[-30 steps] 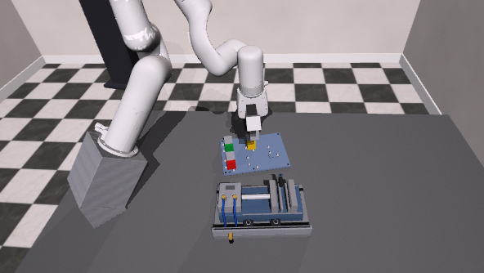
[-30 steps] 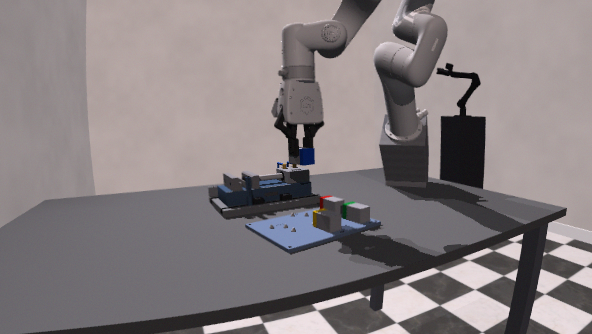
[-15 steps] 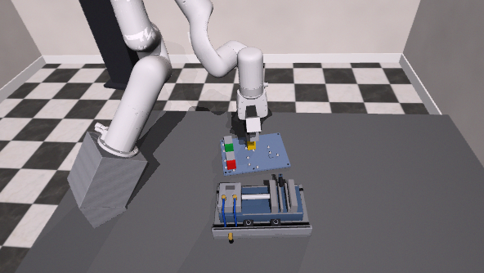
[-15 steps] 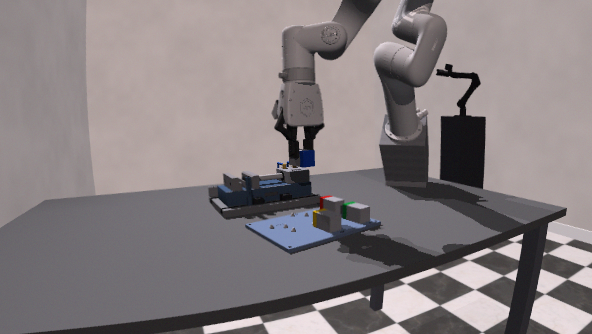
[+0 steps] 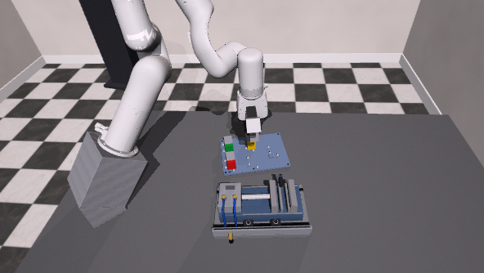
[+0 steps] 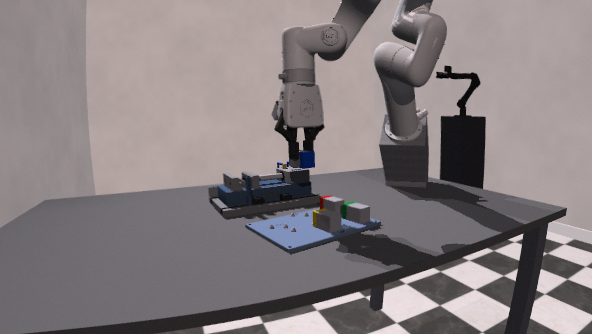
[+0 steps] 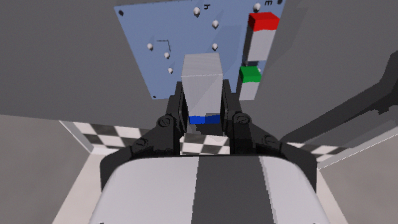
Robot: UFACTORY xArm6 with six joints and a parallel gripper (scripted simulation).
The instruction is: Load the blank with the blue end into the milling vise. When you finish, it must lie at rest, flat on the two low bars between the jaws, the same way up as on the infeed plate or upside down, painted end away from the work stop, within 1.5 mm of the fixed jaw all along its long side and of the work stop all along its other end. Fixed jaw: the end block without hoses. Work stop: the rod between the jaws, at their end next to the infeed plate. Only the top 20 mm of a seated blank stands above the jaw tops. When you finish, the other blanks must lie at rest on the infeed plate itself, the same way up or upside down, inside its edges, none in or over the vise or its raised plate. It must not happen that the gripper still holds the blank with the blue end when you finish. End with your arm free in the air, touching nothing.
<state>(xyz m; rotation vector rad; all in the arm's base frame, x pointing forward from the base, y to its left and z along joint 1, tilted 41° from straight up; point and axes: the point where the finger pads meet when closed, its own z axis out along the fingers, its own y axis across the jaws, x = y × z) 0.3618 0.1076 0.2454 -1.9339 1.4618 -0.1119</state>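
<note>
Now: the blue-ended blank 20 mm below my hand. The rest, counted from my hand: yellow-ended blank (150 mm below, 80 mm to the left, 40 mm behind); then red-ended blank (150 mm below, 80 mm behind, 40 mm to the right); then green-ended blank (150 mm below, 120 mm behind, 50 mm to the left).
</note>
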